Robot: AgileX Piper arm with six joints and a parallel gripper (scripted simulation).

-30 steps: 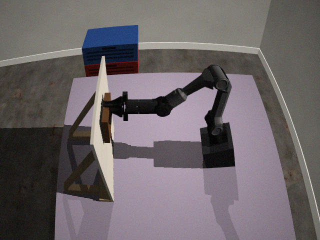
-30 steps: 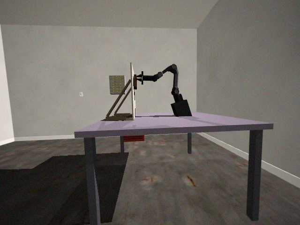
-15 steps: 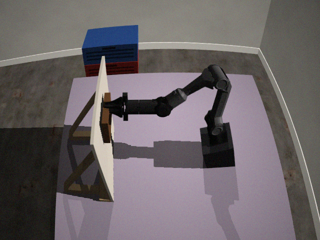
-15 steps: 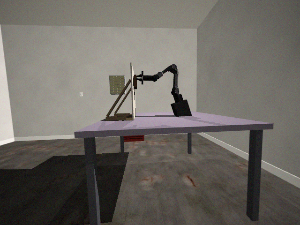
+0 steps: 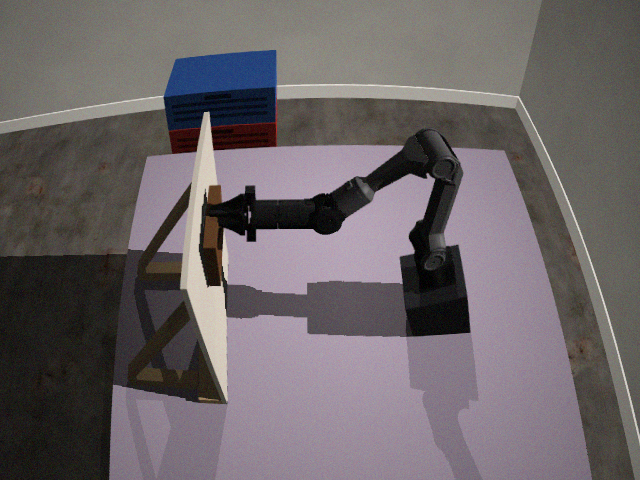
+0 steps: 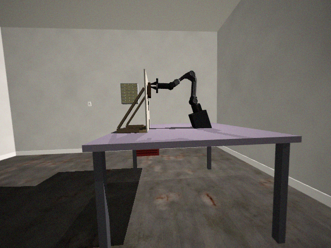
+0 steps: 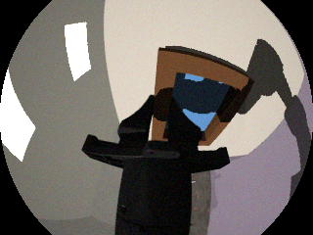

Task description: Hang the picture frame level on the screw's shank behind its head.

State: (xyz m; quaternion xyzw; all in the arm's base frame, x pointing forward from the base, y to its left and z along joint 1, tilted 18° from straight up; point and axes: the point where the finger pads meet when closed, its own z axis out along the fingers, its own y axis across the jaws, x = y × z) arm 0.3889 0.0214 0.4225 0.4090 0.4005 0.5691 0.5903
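Right now the brown picture frame is 5 cm below my hand, 1 cm to the left of it and 1 cm ahead of it. From my hand the other things lie so: cream board (18 cm below, 3 cm ahead).
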